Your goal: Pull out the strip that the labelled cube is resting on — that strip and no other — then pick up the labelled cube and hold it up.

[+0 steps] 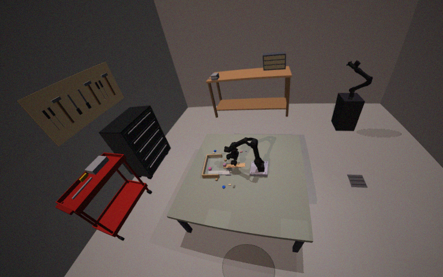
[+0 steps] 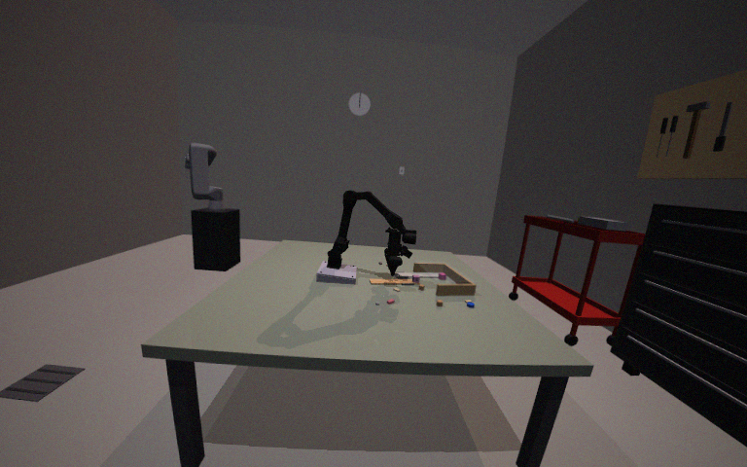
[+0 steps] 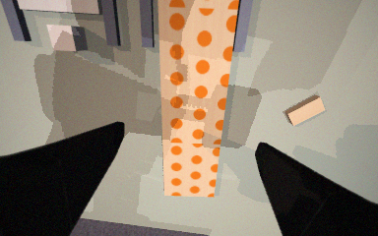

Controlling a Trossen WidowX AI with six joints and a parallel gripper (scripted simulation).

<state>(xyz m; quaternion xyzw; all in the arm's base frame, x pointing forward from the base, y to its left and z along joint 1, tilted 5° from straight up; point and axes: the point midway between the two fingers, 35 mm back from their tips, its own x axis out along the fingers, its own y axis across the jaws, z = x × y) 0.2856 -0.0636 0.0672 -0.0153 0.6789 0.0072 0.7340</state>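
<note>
Now: the pale cube 40 mm ahead of my gripper tip, 100 mm to the left of it and 40 mm below it.
</note>
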